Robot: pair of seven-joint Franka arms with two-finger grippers.
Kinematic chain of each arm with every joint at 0, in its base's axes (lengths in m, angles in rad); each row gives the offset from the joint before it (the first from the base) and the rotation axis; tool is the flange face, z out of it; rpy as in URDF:
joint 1: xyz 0 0 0.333 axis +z
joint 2: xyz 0 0 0 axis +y
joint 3: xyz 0 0 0.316 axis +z
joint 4: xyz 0.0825 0 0 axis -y
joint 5: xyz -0.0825 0 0.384 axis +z
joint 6: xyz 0 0 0 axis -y
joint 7: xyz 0.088 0 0 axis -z
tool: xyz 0 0 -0.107 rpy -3.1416 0 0
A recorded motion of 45 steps. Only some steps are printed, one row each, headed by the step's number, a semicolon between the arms.
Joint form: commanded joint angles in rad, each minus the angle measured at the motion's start. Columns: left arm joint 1, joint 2, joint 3, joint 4, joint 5, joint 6, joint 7; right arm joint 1, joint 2, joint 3, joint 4, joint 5, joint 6, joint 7.
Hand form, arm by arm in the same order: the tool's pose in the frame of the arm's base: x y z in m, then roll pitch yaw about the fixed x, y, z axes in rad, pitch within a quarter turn. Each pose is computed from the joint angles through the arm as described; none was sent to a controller.
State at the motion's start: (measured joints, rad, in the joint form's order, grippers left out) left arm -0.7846 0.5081 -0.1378 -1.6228 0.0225 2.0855 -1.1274; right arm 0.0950 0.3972 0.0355 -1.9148 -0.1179 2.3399 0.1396
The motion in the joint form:
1: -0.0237 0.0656 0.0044 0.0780 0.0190 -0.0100 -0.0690; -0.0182 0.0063 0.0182 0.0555 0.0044 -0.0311 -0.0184
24: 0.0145 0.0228 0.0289 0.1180 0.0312 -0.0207 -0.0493; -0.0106 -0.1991 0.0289 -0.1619 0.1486 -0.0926 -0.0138
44: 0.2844 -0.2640 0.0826 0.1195 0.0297 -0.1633 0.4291; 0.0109 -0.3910 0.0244 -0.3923 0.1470 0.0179 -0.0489
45: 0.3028 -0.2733 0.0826 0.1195 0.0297 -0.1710 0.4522; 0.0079 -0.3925 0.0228 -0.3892 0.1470 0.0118 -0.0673
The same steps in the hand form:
1: 0.4215 -0.5526 0.3162 -3.1199 0.0480 0.2542; 0.6363 0.0790 0.3073 3.0811 -0.0525 0.0805
24: 0.4595 -0.5313 0.3626 3.1090 -0.0060 0.2889; 0.5678 0.0853 0.3318 -3.1093 0.0319 0.0029
44: 0.5598 -0.3385 0.5436 3.0577 -0.1584 0.1387; 0.5087 0.0855 0.3467 -3.1158 -0.0421 0.0544
45: 0.5636 -0.3269 0.5489 3.0608 -0.1619 0.1342; 0.5094 0.0832 0.3482 -3.1167 -0.0411 0.0683

